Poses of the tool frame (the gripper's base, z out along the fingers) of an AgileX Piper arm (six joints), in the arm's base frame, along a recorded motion.
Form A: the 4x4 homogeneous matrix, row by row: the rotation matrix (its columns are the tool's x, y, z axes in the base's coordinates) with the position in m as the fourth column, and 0 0 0 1 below. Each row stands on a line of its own.
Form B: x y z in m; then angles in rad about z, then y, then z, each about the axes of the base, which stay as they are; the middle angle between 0 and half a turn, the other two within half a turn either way. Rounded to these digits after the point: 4 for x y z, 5 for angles. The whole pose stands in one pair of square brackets.
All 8 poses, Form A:
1:
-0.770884 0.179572 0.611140 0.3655
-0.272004 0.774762 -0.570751 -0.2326
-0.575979 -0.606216 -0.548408 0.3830
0 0 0 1
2:
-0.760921 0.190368 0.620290 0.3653
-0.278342 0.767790 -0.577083 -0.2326
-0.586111 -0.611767 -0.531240 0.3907
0 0 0 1
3:
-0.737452 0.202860 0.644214 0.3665
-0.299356 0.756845 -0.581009 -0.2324
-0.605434 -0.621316 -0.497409 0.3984
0 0 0 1
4:
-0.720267 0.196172 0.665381 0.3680
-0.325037 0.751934 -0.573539 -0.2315
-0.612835 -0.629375 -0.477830 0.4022
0 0 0 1
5:
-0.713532 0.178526 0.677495 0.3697
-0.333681 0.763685 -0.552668 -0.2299
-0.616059 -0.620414 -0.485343 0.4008
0 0 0 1
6:
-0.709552 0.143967 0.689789 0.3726
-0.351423 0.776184 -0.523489 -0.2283
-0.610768 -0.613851 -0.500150 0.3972
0 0 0 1
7:
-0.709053 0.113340 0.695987 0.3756
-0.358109 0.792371 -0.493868 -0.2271
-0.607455 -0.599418 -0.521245 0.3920
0 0 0 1
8:
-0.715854 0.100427 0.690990 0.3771
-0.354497 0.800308 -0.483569 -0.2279
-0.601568 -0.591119 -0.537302 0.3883
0 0 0 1
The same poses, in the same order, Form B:
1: [0.3655 -0.2326 0.3830 -0.81097 2.15126 -0.75124]
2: [0.3653 -0.2326 0.3907 -0.80681 2.13086 -0.74933]
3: [0.3665 -0.2324 0.3984 -0.79834 2.09141 -0.73386]
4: [0.3680 -0.2315 0.4022 -0.79871 2.06898 -0.71140]
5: [0.3697 -0.2299 0.4008 -0.78892 2.07755 -0.68427]
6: [0.3726 -0.2283 0.3972 -0.78792 2.09457 -0.64918]
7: [0.3756 -0.2271 0.3920 -0.77874 2.11911 -0.61714]
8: [0.3771 -0.2279 0.3883 -0.77664 2.13803 -0.61061]
